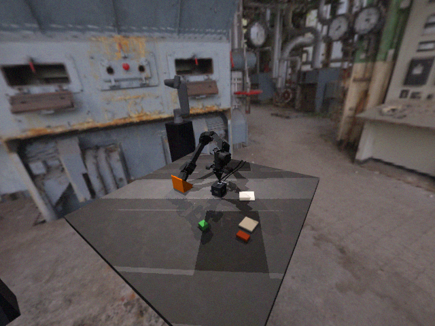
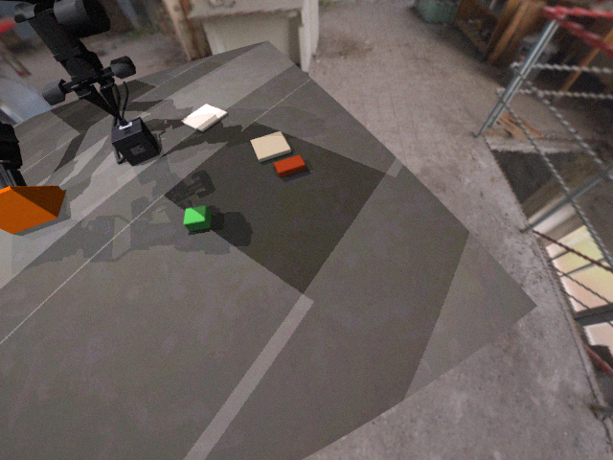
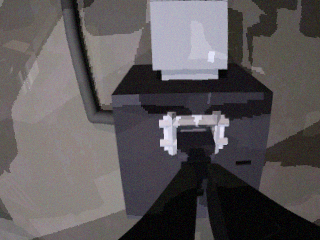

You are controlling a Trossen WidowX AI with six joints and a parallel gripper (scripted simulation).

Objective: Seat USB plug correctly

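Right now the USB plug is 2 cm below my gripper tip. The rest, counted from my gripper tip: green cube (12 cm ahead, 33 cm to the right, 9 cm below); beige tile (32 cm ahead, 18 cm to the right, 10 cm below); red block (34 cm ahead, 27 cm to the right, 10 cm below).
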